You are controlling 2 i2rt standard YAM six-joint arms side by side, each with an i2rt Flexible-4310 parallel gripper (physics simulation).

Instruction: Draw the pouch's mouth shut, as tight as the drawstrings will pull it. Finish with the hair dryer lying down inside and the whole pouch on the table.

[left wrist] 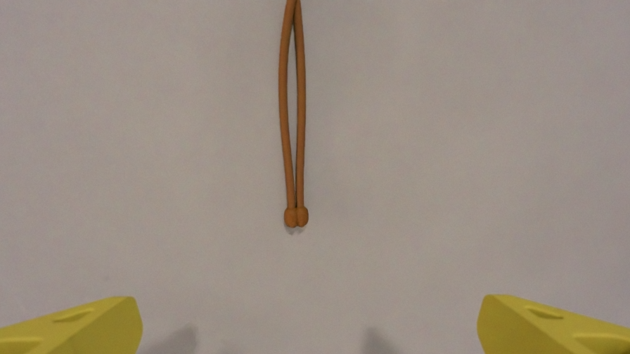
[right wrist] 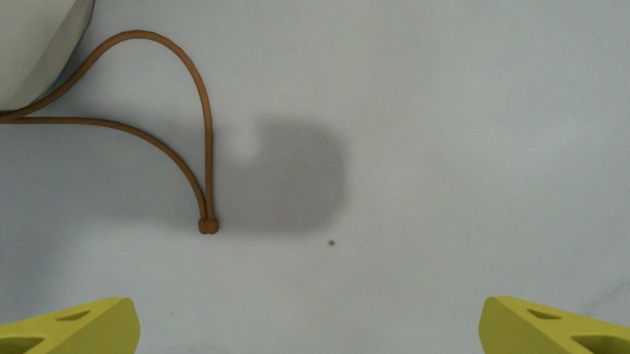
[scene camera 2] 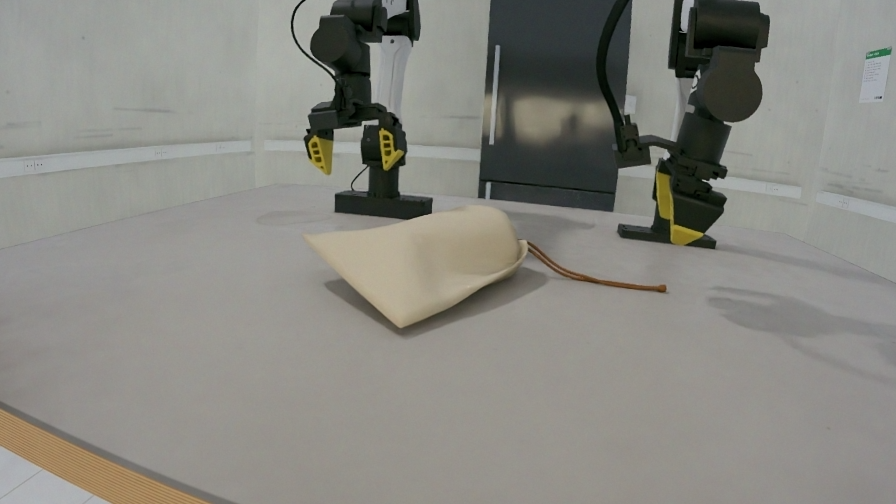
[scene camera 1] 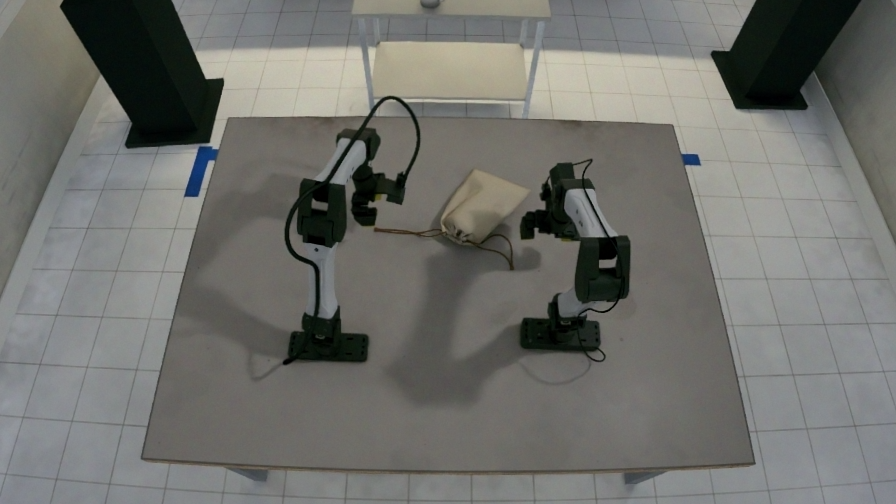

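The beige pouch (scene camera 1: 481,203) (scene camera 2: 432,257) (right wrist: 35,45) lies whole on the table, its mouth gathered and puckered. It bulges; the hair dryer is hidden. One brown drawstring pair (scene camera 1: 401,231) (scene camera 2: 582,277) (left wrist: 283,95) lies out to the left in scene camera 1, its knotted ends together. The other pair (scene camera 1: 510,253) (right wrist: 207,125) lies in a loose loop at the mouth's other side. My left gripper (left wrist: 310,310) is open and empty above the table, near the first pair's ends. My right gripper (scene camera 2: 355,164) (right wrist: 309,313) is open and empty, raised above the table, beside the second pair.
The grey table (scene camera 1: 438,432) (scene camera 2: 563,407) carries both arm bases (scene camera 1: 328,346) (scene camera 1: 559,334). A white shelf table (scene camera 1: 449,70) stands beyond its far edge in scene camera 1. Black pillars (scene camera 1: 150,68) (scene camera 1: 786,53) stand on the floor at either side.
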